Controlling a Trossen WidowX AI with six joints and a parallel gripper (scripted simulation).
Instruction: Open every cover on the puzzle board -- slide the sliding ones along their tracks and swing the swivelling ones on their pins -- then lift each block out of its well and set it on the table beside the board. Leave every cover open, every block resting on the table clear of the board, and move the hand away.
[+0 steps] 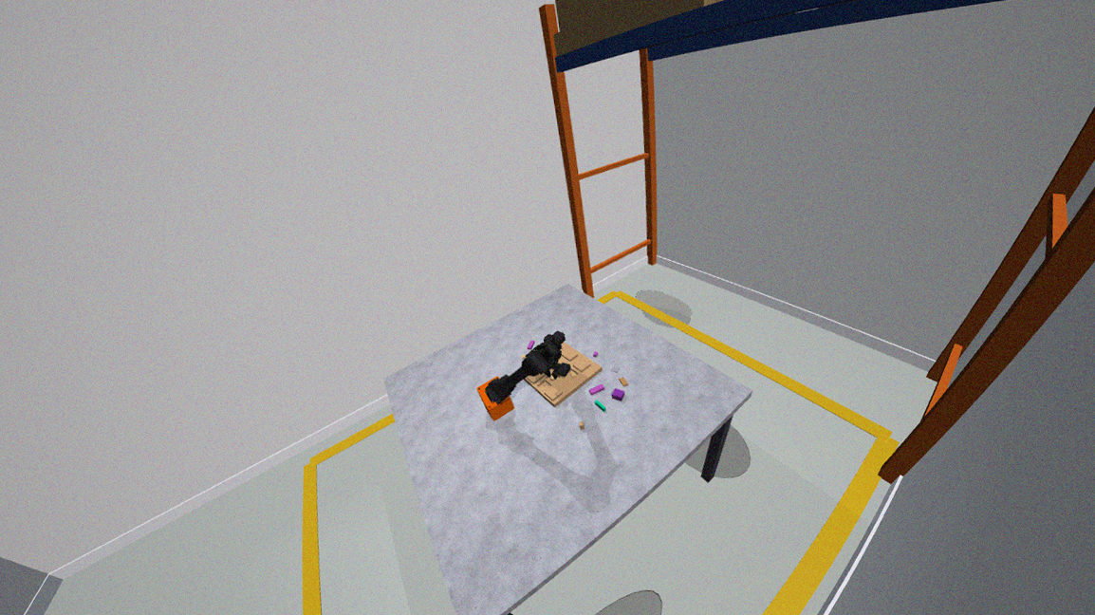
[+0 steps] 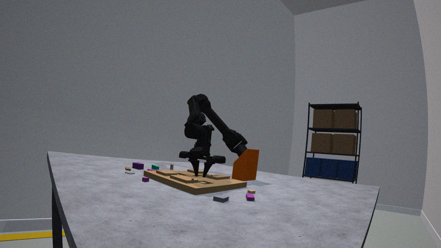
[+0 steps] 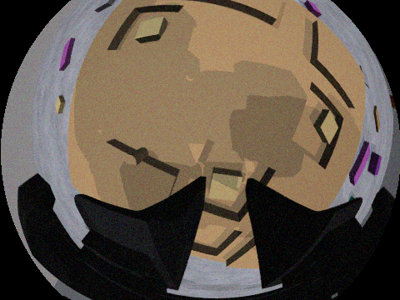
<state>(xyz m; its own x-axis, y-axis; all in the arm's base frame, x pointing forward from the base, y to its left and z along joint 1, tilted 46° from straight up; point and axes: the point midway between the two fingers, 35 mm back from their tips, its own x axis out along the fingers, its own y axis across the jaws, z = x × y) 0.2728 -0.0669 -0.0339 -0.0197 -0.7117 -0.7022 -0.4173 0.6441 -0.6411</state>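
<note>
The tan puzzle board lies 50 mm ahead of my gripper tip.
</note>
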